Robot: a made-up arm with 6 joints.
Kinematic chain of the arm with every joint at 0, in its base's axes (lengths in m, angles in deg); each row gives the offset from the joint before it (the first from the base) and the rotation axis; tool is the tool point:
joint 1: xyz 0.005 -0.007 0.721 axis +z
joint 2: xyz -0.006 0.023 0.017 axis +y
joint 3: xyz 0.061 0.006 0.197 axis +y
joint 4: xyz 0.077 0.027 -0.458 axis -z
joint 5: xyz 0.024 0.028 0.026 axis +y
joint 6: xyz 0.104 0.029 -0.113 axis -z
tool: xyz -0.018 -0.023 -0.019
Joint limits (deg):
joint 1: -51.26..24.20
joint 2: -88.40..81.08
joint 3: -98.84..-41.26
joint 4: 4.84..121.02
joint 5: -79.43..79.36
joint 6: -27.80..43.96
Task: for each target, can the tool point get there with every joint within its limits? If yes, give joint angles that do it. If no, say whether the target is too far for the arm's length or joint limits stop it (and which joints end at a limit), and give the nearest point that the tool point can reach.
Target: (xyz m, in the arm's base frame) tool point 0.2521 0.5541 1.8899
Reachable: no: too far | nearest point 0.2122 0.1971 1.4337 | short by 0.581 m
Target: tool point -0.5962 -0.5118 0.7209
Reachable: no: joint limits stop it (at a limit: joint 1, joint 2, joint 3, joint 5, joint 6) | nearest point -0.4152 -0.2276 1.1318 | short by 0.531 m
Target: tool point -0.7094 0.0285 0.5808
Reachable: no: joint limits stop it (at a limit: joint 2, joint 3, joint 4, joint 5, joint 6) | nearest point -0.4944 0.0178 1.1291 | short by 0.589 m
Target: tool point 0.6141 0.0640 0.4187
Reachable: yes | joints 10.48 54.76 -84.34 59.41 -13.35 9.51
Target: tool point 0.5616 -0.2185 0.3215
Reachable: yes | joints -19.91 65.76 -94.41 71.66 11.24 5.27
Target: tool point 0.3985 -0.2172 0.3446
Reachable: yes | joints -31.00 34.00 -48.35 61.56 14.05 38.47
